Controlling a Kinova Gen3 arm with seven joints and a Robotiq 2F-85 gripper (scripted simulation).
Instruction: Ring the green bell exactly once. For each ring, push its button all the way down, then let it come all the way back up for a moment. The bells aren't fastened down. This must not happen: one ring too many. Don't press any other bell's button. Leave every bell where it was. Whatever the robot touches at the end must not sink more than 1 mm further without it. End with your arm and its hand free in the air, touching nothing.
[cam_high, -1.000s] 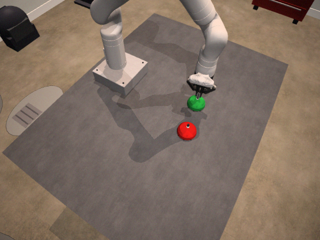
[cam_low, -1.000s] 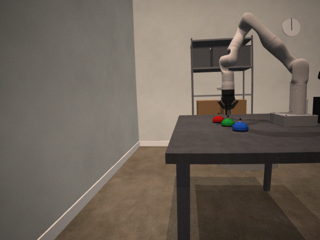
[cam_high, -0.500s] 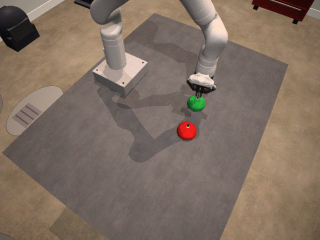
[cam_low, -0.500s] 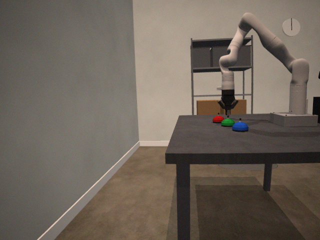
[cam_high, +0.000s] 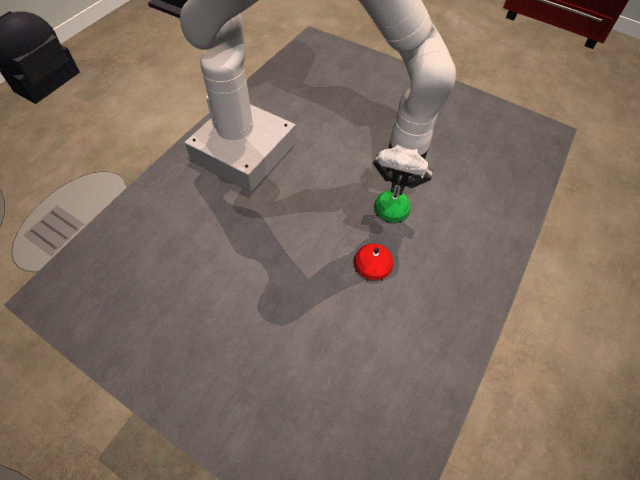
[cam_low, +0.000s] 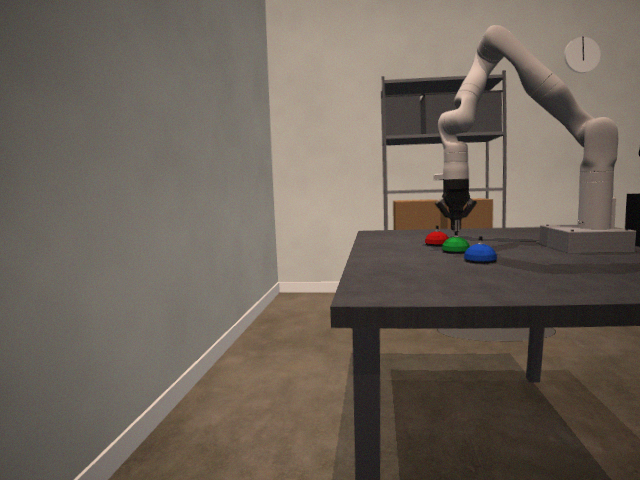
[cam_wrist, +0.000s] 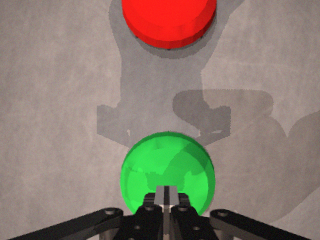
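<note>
Now: the green bell 40 mm below my hand. The rest, counted from my hand: red bell (40 mm ahead, 150 mm to the right, 40 mm below); blue bell (40 mm behind, 150 mm to the left, 40 mm below).
</note>
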